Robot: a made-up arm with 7 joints. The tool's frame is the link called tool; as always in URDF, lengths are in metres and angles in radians.
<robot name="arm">
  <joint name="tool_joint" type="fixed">
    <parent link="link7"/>
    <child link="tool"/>
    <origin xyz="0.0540 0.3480 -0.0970"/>
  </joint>
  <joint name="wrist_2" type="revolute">
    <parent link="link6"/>
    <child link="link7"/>
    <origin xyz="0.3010 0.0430 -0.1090"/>
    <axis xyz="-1 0 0"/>
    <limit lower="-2.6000" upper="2.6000" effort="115" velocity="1.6"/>
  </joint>
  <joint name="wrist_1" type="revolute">
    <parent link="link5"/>
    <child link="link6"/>
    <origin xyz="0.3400 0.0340 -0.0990"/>
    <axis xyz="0 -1 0"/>
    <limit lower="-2.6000" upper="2.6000" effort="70" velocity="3"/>
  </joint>
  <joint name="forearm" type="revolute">
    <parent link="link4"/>
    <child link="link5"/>
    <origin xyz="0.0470 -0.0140 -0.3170"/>
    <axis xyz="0 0 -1"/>
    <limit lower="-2.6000" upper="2.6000" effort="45" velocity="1.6"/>
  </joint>
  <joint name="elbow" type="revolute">
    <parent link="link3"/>
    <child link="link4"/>
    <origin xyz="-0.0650 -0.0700 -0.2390"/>
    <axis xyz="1 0 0"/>
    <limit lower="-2.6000" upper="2.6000" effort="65" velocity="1.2"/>
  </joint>
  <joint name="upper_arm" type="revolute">
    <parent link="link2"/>
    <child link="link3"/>
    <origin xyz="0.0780 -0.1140 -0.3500"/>
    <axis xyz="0 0 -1"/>
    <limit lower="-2.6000" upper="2.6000" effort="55" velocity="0.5"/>
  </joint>
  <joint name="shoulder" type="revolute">
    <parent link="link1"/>
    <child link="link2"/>
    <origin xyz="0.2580 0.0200 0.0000"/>
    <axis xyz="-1 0 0"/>
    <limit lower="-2.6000" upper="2.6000" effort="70" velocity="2.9"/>
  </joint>
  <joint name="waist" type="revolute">
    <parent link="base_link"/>
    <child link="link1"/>
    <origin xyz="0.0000 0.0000 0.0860"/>
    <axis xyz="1 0 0"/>
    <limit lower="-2.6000" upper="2.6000" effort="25" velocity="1.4"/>
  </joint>
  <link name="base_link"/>
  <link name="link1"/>
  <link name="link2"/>
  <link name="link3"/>
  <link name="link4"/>
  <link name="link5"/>
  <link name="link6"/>
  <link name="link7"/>
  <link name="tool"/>
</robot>
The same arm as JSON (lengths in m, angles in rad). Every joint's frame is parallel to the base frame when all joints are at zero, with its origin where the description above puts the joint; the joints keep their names.
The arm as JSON. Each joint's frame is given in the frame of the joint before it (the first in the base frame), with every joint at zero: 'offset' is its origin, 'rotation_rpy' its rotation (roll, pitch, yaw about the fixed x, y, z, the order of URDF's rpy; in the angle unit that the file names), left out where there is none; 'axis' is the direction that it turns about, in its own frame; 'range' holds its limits. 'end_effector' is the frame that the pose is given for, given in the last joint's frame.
{
  "length_unit": "m",
  "angle_unit": "rad",
  "chain": [
    {
      "id": "waist",
      "offset": [
        0.0,
        0.0,
        0.086
      ],
      "axis": [
        1.0,
        0.0,
        0.0
      ],
      "range": [
        -2.6,
        2.6
      ]
    },
    {
      "id": "shoulder",
      "offset": [
        0.258,
        0.02,
        0.0
      ],
      "axis": [
        -1.0,
        0.0,
        0.0
      ],
      "range": [
        -2.6,
        2.6
      ]
    },
    {
      "id": "upper_arm",
      "offset": [
        0.078,
        -0.114,
        -0.35
      ],
      "axis": [
        0.0,
        0.0,
        -1.0
      ],
      "range": [
        -2.6,
        2.6
      ]
    },
    {
      "id": "elbow",
      "offset": [
        -0.065,
        -0.07,
        -0.239
      ],
      "axis": [
        1.0,
        0.0,
        0.0
      ],
      "range": [
        -2.6,
        2.6
      ]
    },
    {
      "id": "forearm",
      "offset": [
        0.047,
        -0.014,
        -0.317
      ],
      "axis": [
        0.0,
        0.0,
        -1.0
      ],
      "range": [
        -2.6,
        2.6
      ]
    },
    {
      "id": "wrist_1",
      "offset": [
        0.34,
        0.034,
        -0.099
      ],
      "axis": [
        0.0,
        -1.0,
        0.0
      ],
      "range": [
        -2.6,
        2.6
      ]
    },
    {
      "id": "wrist_2",
      "offset": [
        0.301,
        0.043,
        -0.109
      ],
      "axis": [
        -1.0,
        0.0,
        0.0
      ],
      "range": [
        -2.6,
        2.6
      ]
    }
  ],
  "end_effector": {
    "offset": [
      0.054,
      0.348,
      -0.097
    ]
  }
}

